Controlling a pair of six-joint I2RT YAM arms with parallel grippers.
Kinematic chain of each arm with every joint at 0, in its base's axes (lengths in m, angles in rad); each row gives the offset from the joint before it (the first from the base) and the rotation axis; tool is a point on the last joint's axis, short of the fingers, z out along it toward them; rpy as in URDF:
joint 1: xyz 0 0 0.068 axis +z
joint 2: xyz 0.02 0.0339 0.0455 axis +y
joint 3: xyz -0.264 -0.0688 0 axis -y
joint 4: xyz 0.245 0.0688 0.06 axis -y
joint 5: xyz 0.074 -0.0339 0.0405 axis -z
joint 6: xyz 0.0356 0 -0.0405 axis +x
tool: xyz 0 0 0 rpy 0 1.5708 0
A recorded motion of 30 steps. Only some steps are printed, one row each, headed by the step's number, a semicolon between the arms.
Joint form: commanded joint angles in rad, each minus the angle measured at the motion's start. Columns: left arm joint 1, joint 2, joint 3, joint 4, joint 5, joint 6; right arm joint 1, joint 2, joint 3, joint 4, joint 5, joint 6.
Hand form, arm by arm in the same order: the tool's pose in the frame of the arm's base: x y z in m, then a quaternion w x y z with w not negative. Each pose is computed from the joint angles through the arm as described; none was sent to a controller.
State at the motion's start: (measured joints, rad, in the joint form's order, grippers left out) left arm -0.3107 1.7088 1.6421 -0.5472 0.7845 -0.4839; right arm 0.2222 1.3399 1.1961 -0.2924 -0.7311 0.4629
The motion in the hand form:
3: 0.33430 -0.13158 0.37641 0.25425 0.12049 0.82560 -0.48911; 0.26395 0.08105 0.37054 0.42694 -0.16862 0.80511 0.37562
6: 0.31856 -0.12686 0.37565 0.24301 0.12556 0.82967 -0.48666; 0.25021 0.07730 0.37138 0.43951 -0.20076 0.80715 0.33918
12: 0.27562 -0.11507 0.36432 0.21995 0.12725 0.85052 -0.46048; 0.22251 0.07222 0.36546 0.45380 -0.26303 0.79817 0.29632
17: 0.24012 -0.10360 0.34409 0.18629 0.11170 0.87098 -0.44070; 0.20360 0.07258 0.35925 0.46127 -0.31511 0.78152 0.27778
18: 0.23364 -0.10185 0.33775 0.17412 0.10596 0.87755 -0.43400; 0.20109 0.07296 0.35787 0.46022 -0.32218 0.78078 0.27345
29: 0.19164 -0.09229 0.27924 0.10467 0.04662 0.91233 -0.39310; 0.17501 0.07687 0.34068 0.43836 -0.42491 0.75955 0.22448
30: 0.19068 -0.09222 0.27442 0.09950 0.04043 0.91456 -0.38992; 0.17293 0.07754 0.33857 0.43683 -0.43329 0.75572 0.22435
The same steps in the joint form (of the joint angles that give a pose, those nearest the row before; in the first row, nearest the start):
3: 0.0091 -0.0893 -0.0375 -0.0605 0.0485 0.0257; -0.0029 -0.0893 0.0219 -0.1366 0.0765 -0.2418
6: 0.0092 -0.1411 -0.0824 -0.1046 0.0575 0.0510; -0.0016 -0.1362 0.0076 -0.1984 0.1111 -0.3505
12: 0.0013 -0.2869 -0.2285 -0.2084 0.0210 0.1117; 0.0056 -0.2381 -0.0609 -0.2645 0.1307 -0.5181
17: -0.0011 -0.4107 -0.3769 -0.2834 -0.0078 0.1275; 0.0265 -0.3077 -0.1152 -0.2921 0.1268 -0.6295
18: -0.0034 -0.4298 -0.4068 -0.3054 -0.0181 0.1293; 0.0319 -0.3156 -0.1214 -0.3012 0.1319 -0.6464
29: -0.0320 -0.5738 -0.6910 -0.3123 -0.0992 0.0513; 0.0925 -0.3881 -0.1806 -0.4246 0.1709 -0.8860
30: -0.0340 -0.5752 -0.7086 -0.3055 -0.1055 0.0409; 0.0988 -0.3949 -0.1900 -0.4276 0.1678 -0.9012

